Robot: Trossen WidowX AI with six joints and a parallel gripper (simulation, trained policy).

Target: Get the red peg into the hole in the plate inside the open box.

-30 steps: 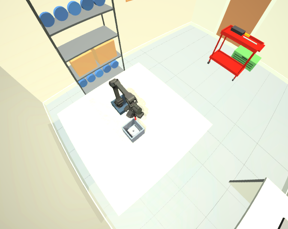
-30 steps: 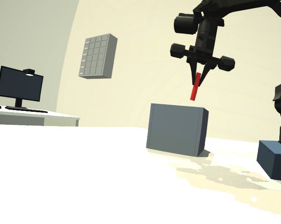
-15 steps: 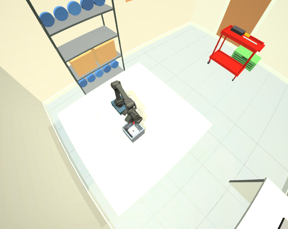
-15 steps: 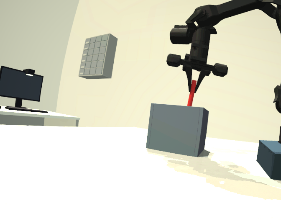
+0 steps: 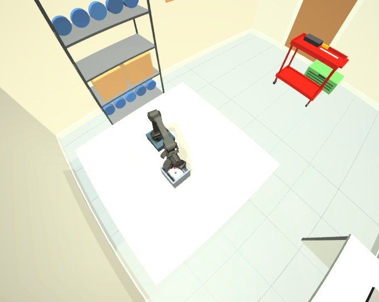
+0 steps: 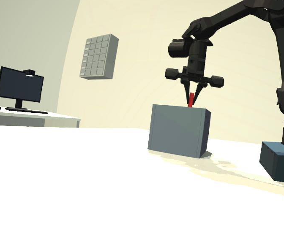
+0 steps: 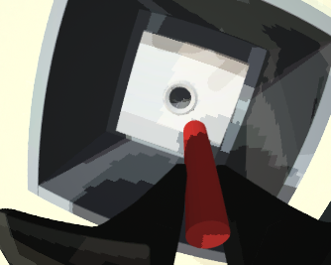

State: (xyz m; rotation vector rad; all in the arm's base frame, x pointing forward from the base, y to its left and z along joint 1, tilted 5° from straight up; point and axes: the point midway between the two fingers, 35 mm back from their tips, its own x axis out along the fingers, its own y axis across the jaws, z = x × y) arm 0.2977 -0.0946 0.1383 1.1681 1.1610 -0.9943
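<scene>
The red peg lies right at my gripper tip.
</scene>
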